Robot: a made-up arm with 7 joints. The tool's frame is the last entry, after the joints.
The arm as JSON. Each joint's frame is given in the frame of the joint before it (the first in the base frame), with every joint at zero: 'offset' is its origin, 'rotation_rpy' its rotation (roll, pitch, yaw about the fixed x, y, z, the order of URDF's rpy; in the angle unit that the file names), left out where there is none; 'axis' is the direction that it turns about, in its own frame. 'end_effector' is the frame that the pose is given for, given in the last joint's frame.
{
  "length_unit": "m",
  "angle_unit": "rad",
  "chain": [
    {
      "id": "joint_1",
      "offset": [
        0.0,
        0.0,
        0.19
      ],
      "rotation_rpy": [
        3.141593,
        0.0,
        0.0
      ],
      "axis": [
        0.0,
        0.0,
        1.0
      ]
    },
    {
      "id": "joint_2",
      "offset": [
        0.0,
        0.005,
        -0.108
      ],
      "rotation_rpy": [
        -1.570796,
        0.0,
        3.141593
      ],
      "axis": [
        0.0,
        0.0,
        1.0
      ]
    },
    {
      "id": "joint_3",
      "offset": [
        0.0,
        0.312,
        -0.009
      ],
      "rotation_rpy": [
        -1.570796,
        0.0,
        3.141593
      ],
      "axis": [
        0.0,
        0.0,
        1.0
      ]
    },
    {
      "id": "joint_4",
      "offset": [
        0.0,
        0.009,
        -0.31
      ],
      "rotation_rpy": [
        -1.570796,
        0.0,
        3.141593
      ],
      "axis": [
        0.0,
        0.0,
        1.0
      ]
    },
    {
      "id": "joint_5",
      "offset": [
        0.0,
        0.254,
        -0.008
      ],
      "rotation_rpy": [
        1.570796,
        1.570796,
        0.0
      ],
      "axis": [
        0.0,
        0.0,
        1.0
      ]
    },
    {
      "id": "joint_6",
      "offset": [
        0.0,
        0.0,
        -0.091
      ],
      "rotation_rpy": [
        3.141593,
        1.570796,
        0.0
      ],
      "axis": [
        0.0,
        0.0,
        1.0
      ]
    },
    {
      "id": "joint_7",
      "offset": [
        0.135,
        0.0,
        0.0
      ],
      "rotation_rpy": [
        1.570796,
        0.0,
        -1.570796
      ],
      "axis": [
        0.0,
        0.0,
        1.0
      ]
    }
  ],
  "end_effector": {
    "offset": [
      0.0,
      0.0,
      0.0
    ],
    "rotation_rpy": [
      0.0,
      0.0,
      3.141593
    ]
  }
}
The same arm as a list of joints. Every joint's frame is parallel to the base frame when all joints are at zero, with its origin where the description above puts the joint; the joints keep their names.
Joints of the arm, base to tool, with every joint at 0 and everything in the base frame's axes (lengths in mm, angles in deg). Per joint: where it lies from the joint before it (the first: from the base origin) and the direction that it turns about. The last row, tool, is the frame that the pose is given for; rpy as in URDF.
joint_1: xyz 0 0 190 axis 0 0 -1
joint_2: xyz 0 -5 108 axis 0 1 0
joint_3: xyz 0 -9 312 axis 0 0 -1
joint_4: xyz 0 -9 310 axis 0 1 0
joint_5: xyz 0 -8 254 axis 0 0 -1
joint_6: xyz 0 0 91 axis 0 1 0
joint_7: xyz 0 0 135 axis 0 0 -1
tool: xyz 0 0 0 rpy -180 0 0

